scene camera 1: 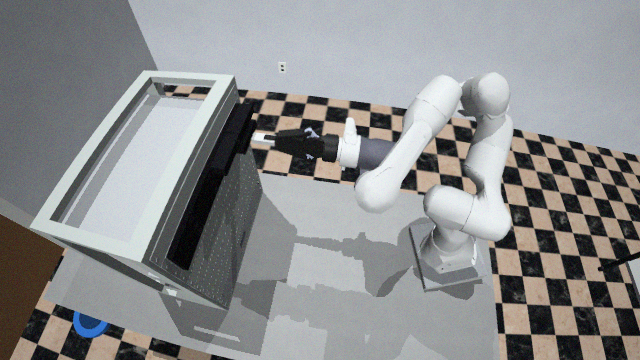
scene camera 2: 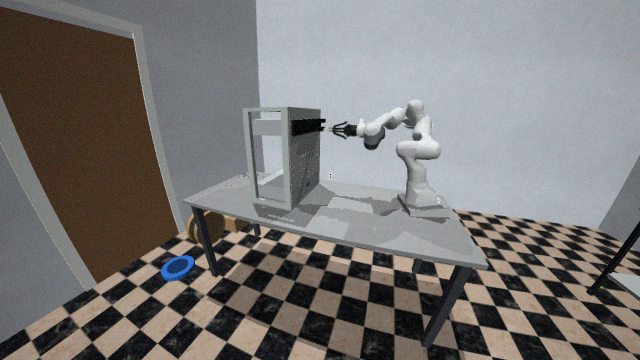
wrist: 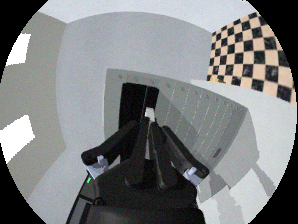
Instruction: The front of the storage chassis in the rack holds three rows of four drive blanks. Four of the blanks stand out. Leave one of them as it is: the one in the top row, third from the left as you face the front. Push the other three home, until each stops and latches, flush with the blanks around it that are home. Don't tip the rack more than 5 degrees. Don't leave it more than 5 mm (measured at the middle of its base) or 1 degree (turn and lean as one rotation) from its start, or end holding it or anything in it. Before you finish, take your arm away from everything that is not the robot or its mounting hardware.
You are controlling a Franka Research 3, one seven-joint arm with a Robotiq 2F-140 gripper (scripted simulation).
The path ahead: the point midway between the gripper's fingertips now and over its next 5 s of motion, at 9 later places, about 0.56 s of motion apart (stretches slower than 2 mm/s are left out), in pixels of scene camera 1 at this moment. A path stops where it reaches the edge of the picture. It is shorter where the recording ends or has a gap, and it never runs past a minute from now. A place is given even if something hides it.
The gripper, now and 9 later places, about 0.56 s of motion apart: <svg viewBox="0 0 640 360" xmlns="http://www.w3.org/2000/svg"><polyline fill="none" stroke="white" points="252,137 253,136 250,136 247,136 244,135 243,135 241,135 240,135 239,135 242,136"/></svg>
